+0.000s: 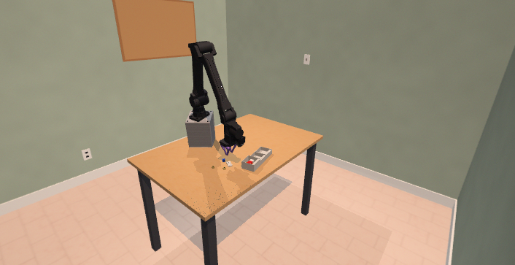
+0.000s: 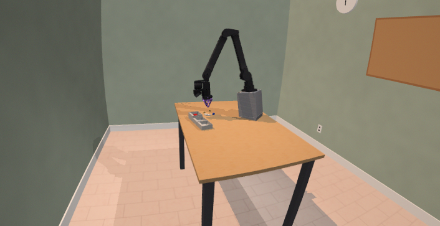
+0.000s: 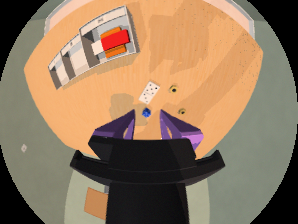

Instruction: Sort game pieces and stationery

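My gripper is now 8 cm above the white domino. The rest, counted from my hand: red piece: 12 cm ahead, 5 cm to the left, 6 cm below; blue piece: 5 cm behind, 1 cm to the left, 7 cm below; orange block: 12 cm ahead, 5 cm to the left, 7 cm below.
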